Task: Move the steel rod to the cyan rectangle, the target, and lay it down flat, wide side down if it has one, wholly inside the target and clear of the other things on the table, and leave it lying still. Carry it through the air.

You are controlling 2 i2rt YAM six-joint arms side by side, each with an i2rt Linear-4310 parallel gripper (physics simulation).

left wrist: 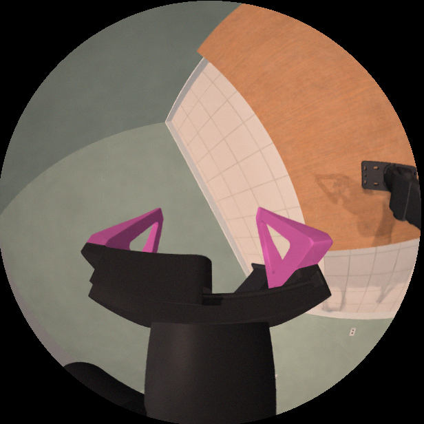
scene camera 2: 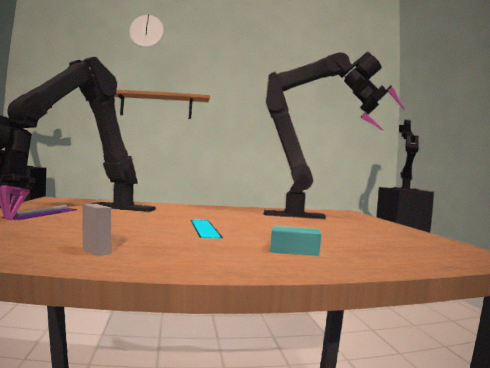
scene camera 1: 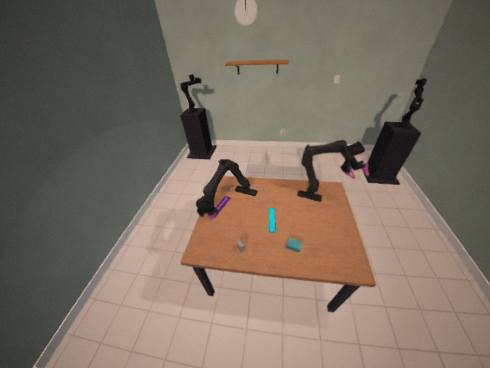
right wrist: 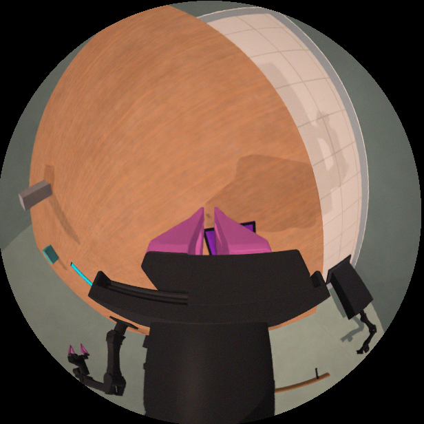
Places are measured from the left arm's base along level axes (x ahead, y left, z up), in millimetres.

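Pixels of known places: left gripper, between the fingertips: (scene camera 2: 393,119) (scene camera 1: 361,177); right gripper, between the fingertips: (scene camera 2: 8,219) (scene camera 1: 212,218); left arm's base, origin of its link: (scene camera 2: 294,215) (scene camera 1: 309,196); right arm's base, origin of its link: (scene camera 2: 123,208) (scene camera 1: 246,191).
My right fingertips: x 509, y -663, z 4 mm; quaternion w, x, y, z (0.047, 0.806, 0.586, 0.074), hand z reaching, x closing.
Note:
Ahead of a thing's pixels: the offset from my right fingertips to its top centre.
The grey steel rod @[dx -141, dy -3, dz +10 mm] (scene camera 2: 50,209) lies on the purple rectangle (scene camera 1: 226,201) (scene camera 2: 62,213) (right wrist: 248,228) at the left of the table in scene camera 2; my gripper hides it in the right wrist view. My right gripper (scene camera 1: 212,216) (scene camera 2: 10,216) (right wrist: 208,212) points down by the near end of the purple rectangle, fingertips almost together, shut with nothing seen between them. The cyan target @[dx -162, dy +436, dz -3 mm] (scene camera 1: 272,220) (scene camera 2: 206,228) (right wrist: 82,274) lies near the middle of the table. My left gripper (scene camera 1: 360,175) (scene camera 2: 393,119) (left wrist: 209,212) is open and empty, high up at the right in both scene views.
A grey upright block @[dx +151, dy +315, dz +72 mm] (scene camera 1: 241,246) (scene camera 2: 96,230) (right wrist: 35,195) stands toward the front left of the target. A teal block @[dx +8, dy +641, dz +36 mm] (scene camera 1: 294,245) (scene camera 2: 295,241) (right wrist: 50,254) lies toward its front right. Both arm bases stand at the table's back edge.

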